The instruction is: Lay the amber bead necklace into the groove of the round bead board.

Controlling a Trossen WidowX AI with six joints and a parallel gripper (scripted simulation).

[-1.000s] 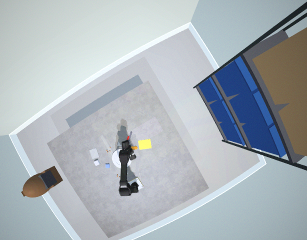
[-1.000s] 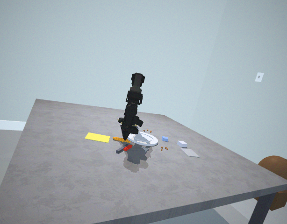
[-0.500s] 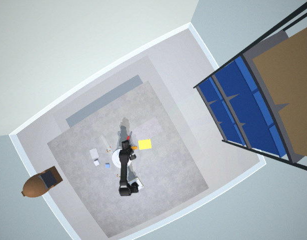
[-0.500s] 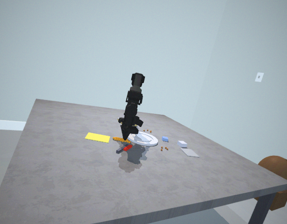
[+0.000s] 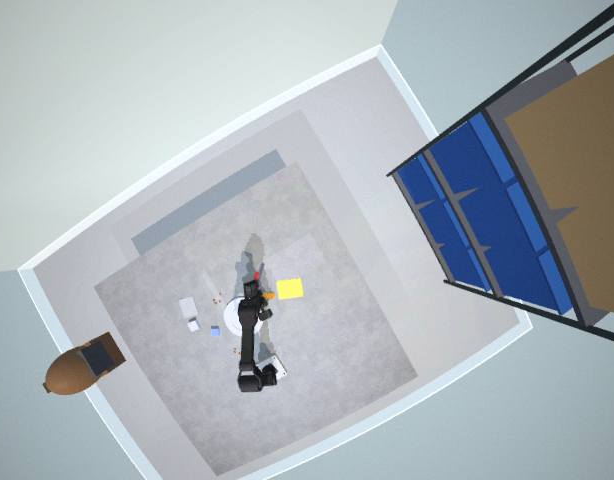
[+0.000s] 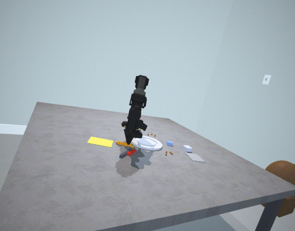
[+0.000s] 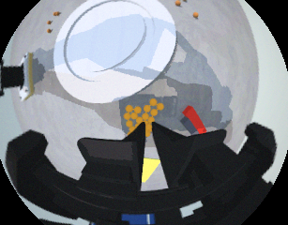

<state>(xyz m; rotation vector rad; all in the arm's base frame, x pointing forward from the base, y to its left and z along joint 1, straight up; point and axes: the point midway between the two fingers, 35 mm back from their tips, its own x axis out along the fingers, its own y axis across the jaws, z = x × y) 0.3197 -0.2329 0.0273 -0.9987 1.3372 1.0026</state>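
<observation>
Right now my gripper tip is 20 mm past the round white bead board and 140 mm to the right of it. The rest, counted from my gripper tip: yellow sheet (70 mm behind, 130 mm to the right, 10 mm below); blue block (10 mm ahead, 310 mm to the left); grey tool (80 mm ahead, 50 mm to the right, 10 mm below).
</observation>
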